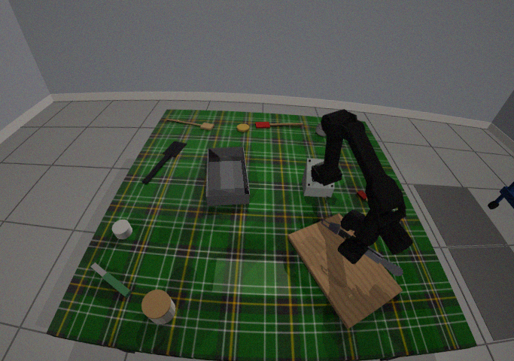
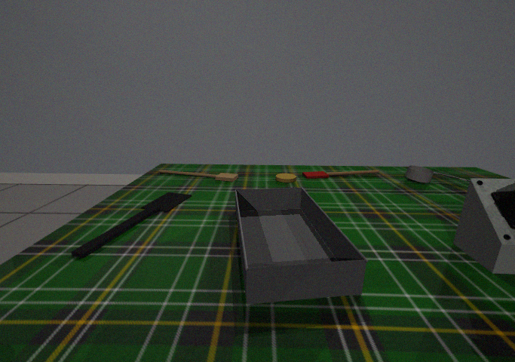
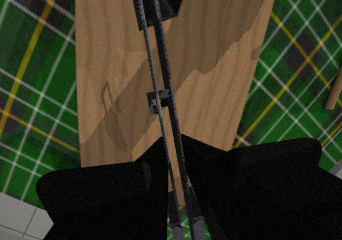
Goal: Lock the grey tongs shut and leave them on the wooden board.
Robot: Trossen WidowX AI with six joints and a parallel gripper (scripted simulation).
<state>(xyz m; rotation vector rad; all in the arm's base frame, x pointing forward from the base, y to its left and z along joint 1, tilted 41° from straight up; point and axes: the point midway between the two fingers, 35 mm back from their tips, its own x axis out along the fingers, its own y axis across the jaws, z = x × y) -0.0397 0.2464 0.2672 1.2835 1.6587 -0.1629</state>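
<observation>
Right now the wooden board is 1 cm ahead of my gripper tip, 1 cm to the right of it and 9 cm below it. The rest, counted from my gripper tip: grey roasting tin 42 cm ahead, 42 cm to the right, 7 cm below; cork-lidded jar 58 cm ahead, 15 cm to the left, 6 cm below; green-handled tool 78 cm ahead, 6 cm to the left, 9 cm below.
</observation>
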